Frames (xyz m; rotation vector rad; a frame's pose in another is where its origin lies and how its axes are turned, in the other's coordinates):
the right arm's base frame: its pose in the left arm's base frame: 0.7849 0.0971 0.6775 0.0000 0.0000 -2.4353
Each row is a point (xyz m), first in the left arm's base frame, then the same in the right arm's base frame.
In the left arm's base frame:
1: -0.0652 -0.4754 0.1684
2: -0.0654 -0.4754 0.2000
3: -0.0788 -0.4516 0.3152
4: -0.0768 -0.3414 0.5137
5: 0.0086 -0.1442 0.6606
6: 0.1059 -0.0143 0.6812
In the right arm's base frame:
1: 1.0183 -0.1162 -0.5091
2: 1.0184 -0.1163 -0.4775
3: 1.0132 -0.1431 -0.3623
4: 0.9402 -0.2257 -0.1638
5: 0.7472 -0.3203 -0.0169
6: 0.5889 -0.3559 0.0037

